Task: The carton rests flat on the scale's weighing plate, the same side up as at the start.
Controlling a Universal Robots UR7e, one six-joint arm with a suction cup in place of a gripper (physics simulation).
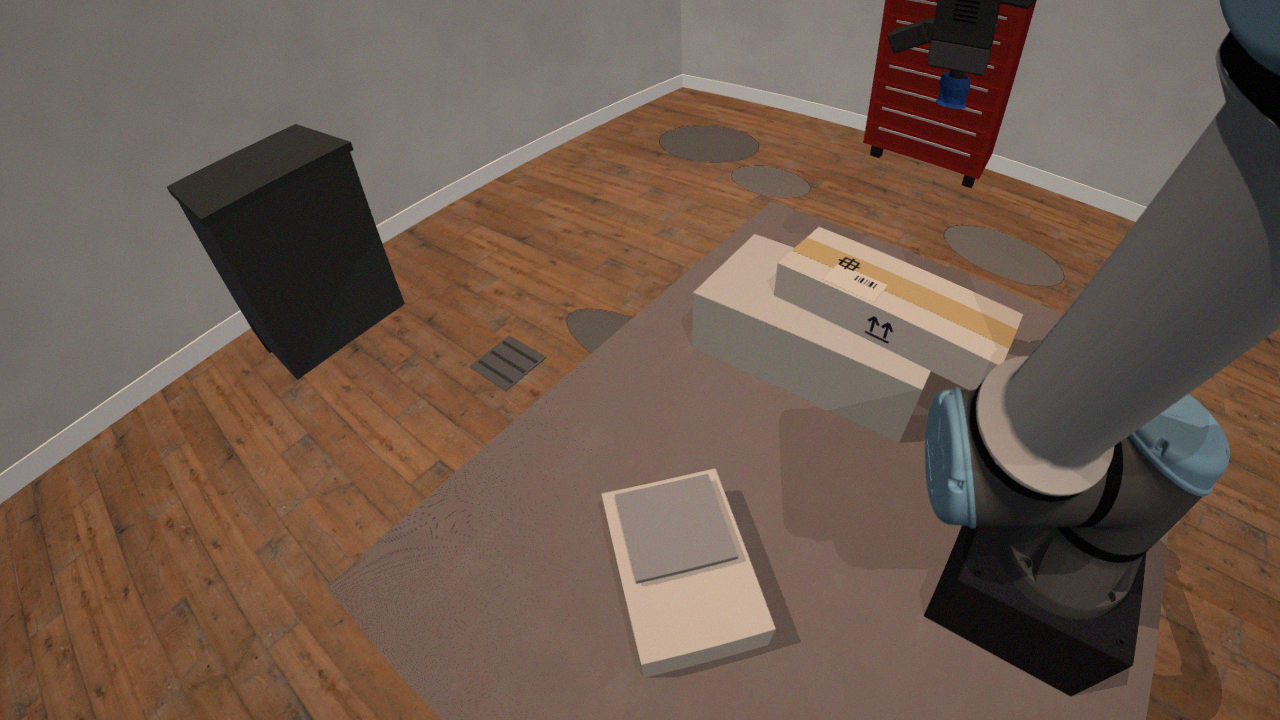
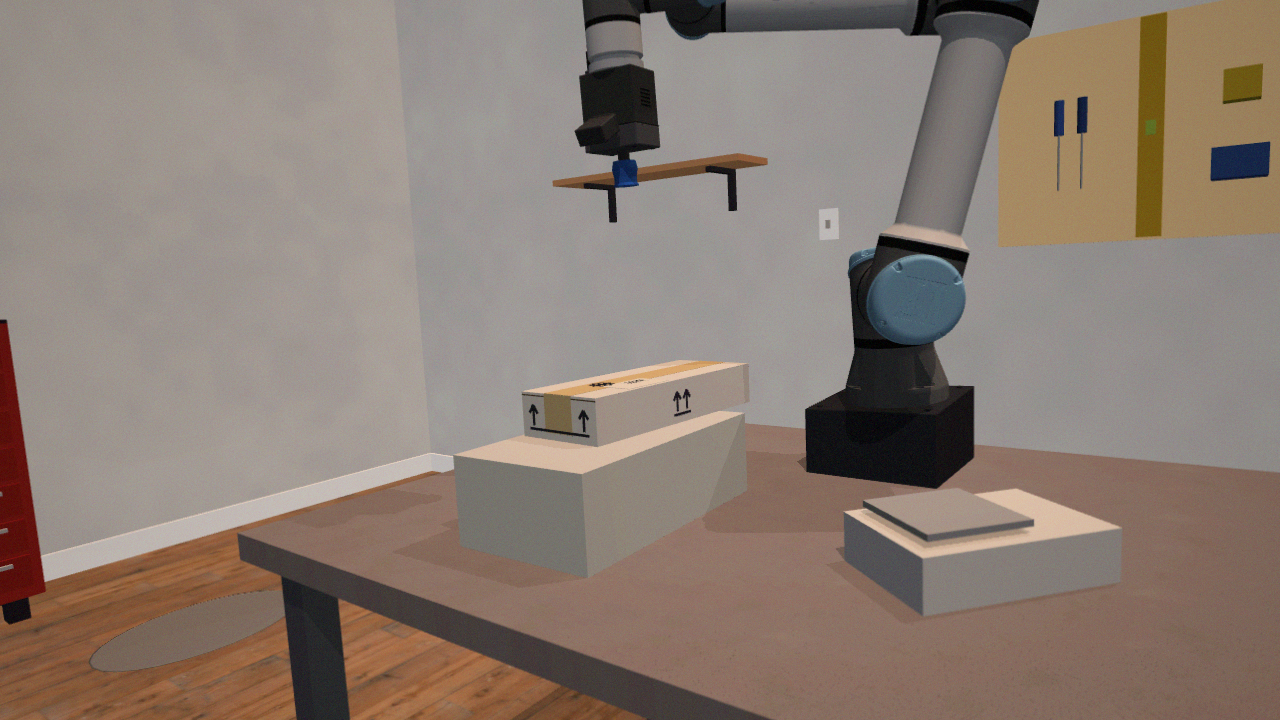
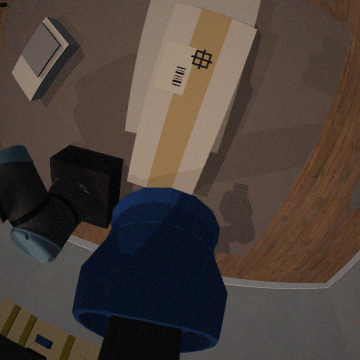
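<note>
The long white carton lies flat on a pale block, tape and barcode label facing up, side arrows pointing up. One end of it reaches past the block's end nearer the arm's base. The scale stands apart from the block; its grey weighing plate is bare. My gripper, a blue suction cup, hangs high above the carton, apart from it, with nothing on it: open.
The arm's black base block stands on the table behind the scale, beyond the carton's overhanging end. A black cabinet and a red drawer cabinet stand off the table. A wall shelf shows behind the gripper.
</note>
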